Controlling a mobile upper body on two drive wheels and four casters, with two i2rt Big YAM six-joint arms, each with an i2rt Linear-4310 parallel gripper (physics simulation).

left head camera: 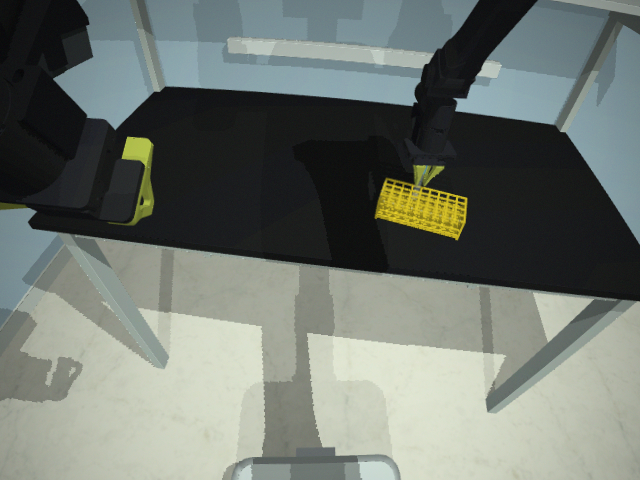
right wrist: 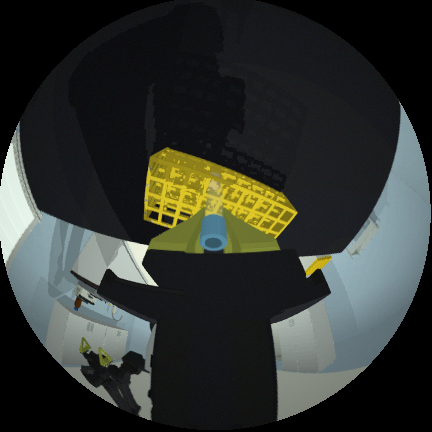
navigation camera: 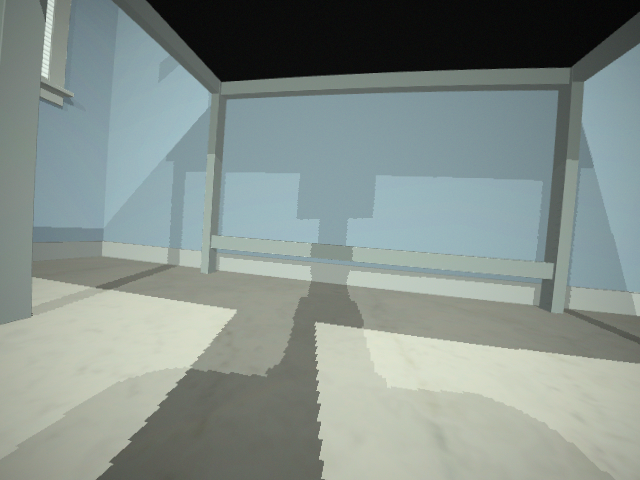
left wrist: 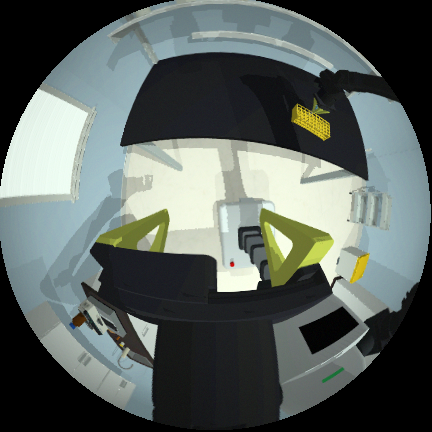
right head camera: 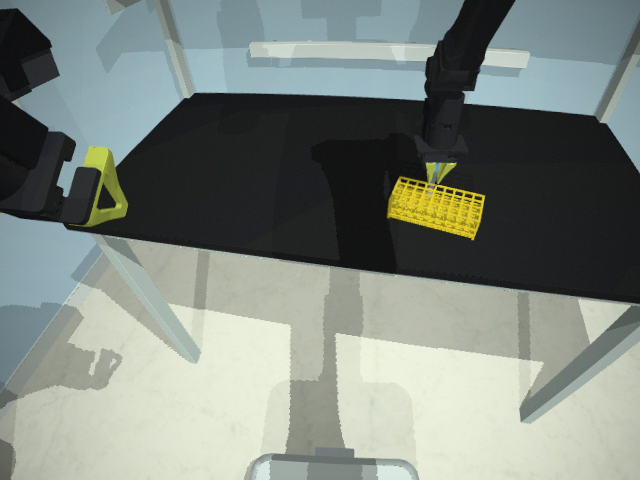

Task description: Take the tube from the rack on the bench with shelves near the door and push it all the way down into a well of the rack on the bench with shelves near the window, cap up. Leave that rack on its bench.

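Frame: origin at the left arm's base, x ahead, y left, z up, level; metres.
Where they show: left gripper, between the fingertips: (left head camera: 102, 203) (right wrist: 90, 342) (left wrist: 213, 213) (right head camera: 84, 206); right gripper, between the fingertips: (left head camera: 419, 184) (right wrist: 213, 212) (left wrist: 313, 112) (right head camera: 433, 182); left arm's base, origin of its link: (right wrist: 130, 365).
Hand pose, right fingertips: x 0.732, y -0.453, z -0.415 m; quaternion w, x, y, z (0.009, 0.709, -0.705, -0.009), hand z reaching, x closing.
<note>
Each offset is from my right fingertips to the top centre of the thing. "spot": to the spot under its first point. Level surfaces: height alone.
The yellow lattice rack {dy -0.010, dx -0.023, dz -0.024 m} (left head camera: 419, 227) (right head camera: 433, 228) (left wrist: 311, 122) (right wrist: 185, 156) stands on the black bench top {dz -0.081 m} (left head camera: 206, 170) (right head camera: 222, 180) (left wrist: 200, 100). My right gripper (left head camera: 421, 183) (right head camera: 435, 181) (right wrist: 213, 212) is shut on the tube {dy -0.001, dx +0.013, dz +0.047 m} (left head camera: 424, 173) (right head camera: 436, 169) (right wrist: 213, 231), fingertips close above the rack's back edge. The tube's blue cap faces up, between the fingers. Its pale lower part shows through the lattice, inside a well near the back row; its depth cannot be told exactly. My left gripper (left wrist: 213, 213) is open and empty, at the left, away from the rack.
The bench has pale legs {spot: dy +0.869, dx -0.011, dz -0.494 m} (left head camera: 121, 304) (right head camera: 149, 304) and a low rear rail (left head camera: 361, 54) (right head camera: 382, 50) (navigation camera: 382, 255). A window (left wrist: 42, 145) is at the left of the left wrist view. The robot's pale base (left wrist: 230, 215) is in front of the bench.
</note>
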